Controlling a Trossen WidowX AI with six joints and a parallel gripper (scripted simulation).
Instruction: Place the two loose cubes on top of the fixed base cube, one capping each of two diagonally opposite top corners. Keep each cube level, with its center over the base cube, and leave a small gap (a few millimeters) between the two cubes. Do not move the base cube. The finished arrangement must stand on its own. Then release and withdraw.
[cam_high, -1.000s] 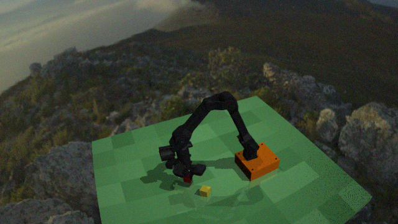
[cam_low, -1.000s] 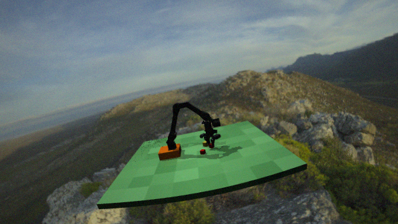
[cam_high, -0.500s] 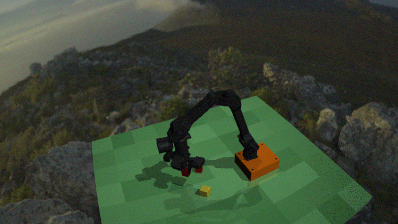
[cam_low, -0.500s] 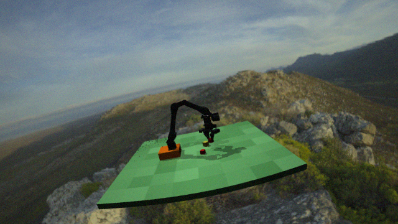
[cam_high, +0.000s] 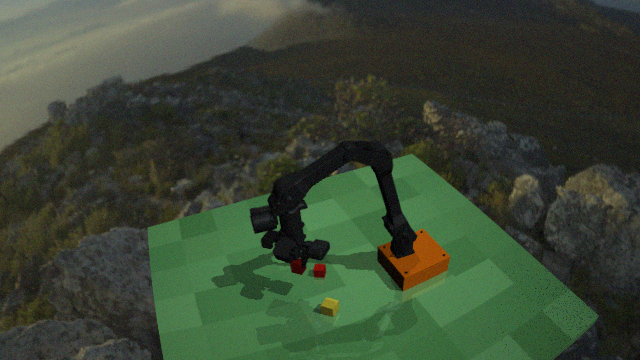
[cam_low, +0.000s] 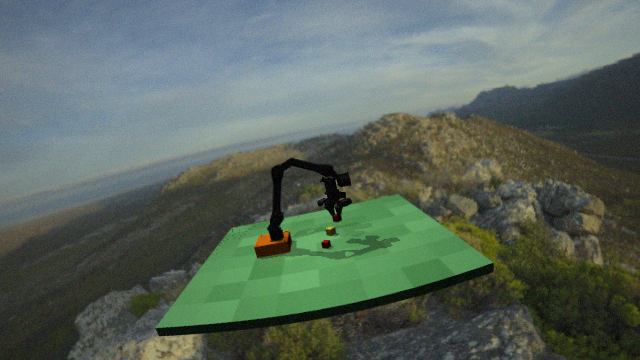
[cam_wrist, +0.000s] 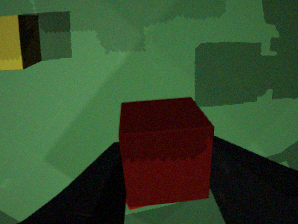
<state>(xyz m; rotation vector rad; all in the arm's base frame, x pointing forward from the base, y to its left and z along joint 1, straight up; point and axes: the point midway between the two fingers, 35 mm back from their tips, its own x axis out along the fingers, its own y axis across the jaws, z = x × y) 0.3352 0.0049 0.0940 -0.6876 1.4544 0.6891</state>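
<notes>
My gripper tip is 11 cm to the right of the yellow base cube, 10 cm above it and 5 cm past it.
</notes>
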